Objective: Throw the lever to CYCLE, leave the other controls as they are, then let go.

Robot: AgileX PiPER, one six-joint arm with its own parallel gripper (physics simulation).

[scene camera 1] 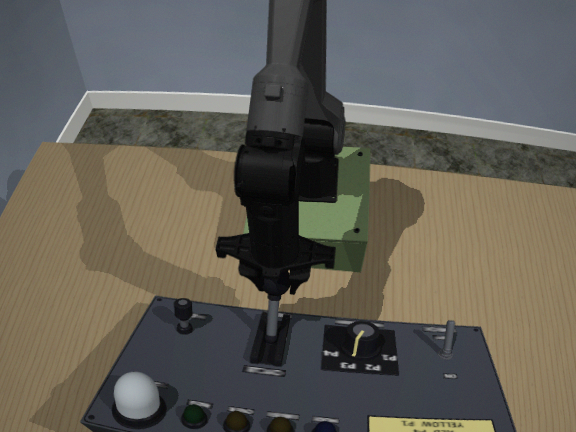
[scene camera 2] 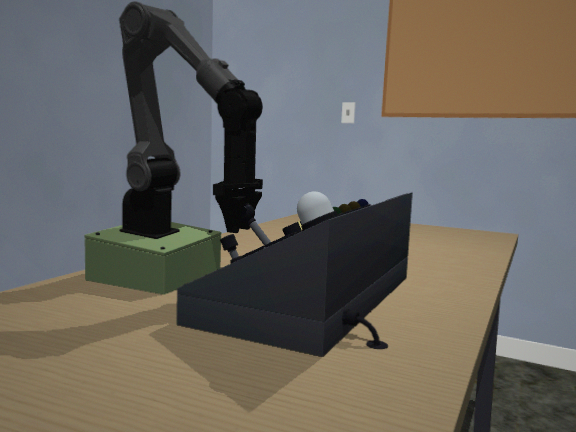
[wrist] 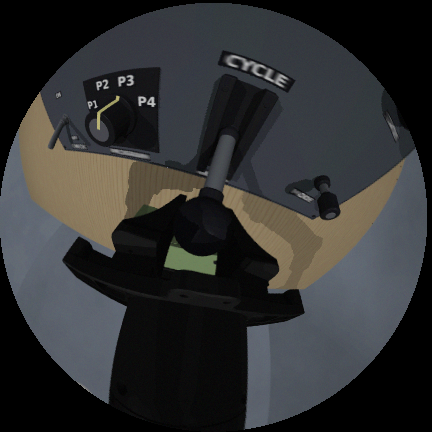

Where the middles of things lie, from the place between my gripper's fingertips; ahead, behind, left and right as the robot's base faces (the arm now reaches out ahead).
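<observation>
Counting from my hand, the black ball knob (wrist: 202,225) is 1 cm above and 3 cm ahead, and the control panel (scene camera 1: 220,365) is 2 cm below, 6 cm to the left and 15 cm ahead.
</observation>
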